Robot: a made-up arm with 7 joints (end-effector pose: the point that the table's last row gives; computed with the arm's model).
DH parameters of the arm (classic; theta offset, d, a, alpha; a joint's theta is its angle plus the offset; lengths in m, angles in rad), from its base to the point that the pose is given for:
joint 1: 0 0.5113 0 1.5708
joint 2: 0 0.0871 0 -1.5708
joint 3: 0 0.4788 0.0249 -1.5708
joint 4: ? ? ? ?
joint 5: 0 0.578 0 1.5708
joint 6: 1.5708 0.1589 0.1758 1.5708
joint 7: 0 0.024 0 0
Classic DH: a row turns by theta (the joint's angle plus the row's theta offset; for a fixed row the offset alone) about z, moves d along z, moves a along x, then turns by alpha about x.
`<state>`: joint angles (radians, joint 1 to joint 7).
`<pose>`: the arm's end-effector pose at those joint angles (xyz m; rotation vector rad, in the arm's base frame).
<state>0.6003 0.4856 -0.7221 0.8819 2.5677 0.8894 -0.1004</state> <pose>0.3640 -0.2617 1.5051 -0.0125 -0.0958 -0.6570</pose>
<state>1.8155 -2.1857 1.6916 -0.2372 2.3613 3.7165 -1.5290</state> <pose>-0.0505 0.8775 0.1900 1.8389 -0.1025 -0.8696</pose>
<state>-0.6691 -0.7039 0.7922 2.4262 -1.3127 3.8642 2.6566</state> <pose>0.4458 -0.1273 0.4874 -0.2886 0.1995 0.7507</pose>
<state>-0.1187 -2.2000 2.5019 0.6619 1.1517 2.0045 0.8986</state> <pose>0.8558 0.1556 0.1812 1.1565 1.9406 1.3096</pose>
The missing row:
joint 4: 0 0.0772 -0.0318 1.5708
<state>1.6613 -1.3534 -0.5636 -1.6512 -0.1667 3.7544 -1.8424</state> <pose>-0.0793 0.3676 0.9874 0.1165 2.6743 -0.8701</pose>
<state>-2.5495 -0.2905 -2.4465 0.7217 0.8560 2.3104 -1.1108</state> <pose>-0.0353 0.2124 1.4168 -0.2898 0.3299 -2.2374</pose>
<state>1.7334 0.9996 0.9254 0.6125 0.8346 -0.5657 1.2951</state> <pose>-0.2890 -0.7104 1.2856 -1.0554 -2.1866 -0.0814</pose>
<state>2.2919 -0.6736 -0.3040 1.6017 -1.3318 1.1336 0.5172</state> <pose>-0.5638 0.8267 0.5878 0.5511 2.7146 1.4700</pose>
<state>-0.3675 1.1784 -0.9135 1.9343 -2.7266 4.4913 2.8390</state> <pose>-0.4473 -0.3244 1.1628 -2.0062 -0.1960 -0.0848</pose>
